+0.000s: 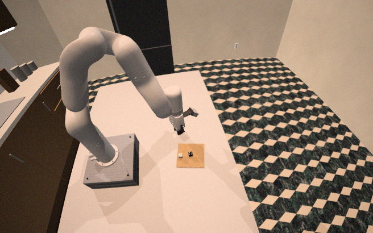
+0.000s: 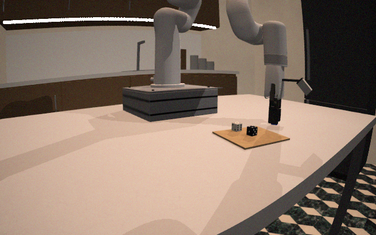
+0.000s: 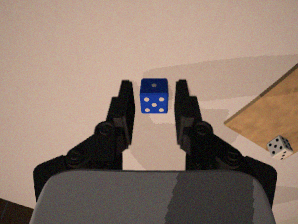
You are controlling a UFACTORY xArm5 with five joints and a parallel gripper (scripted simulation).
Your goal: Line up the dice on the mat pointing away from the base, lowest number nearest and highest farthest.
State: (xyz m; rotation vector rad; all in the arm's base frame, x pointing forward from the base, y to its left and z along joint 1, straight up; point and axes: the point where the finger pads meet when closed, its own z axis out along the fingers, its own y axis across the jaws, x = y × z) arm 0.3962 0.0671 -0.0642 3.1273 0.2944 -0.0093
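Right now the blue die is 20 mm below my hand. Also, from my hand: black die 170 mm to the right, 10 mm below, 10 mm ahead; tan mat 170 mm to the right, 20 mm below, 10 mm ahead; white die 150 mm to the right, 40 mm behind, 10 mm below.
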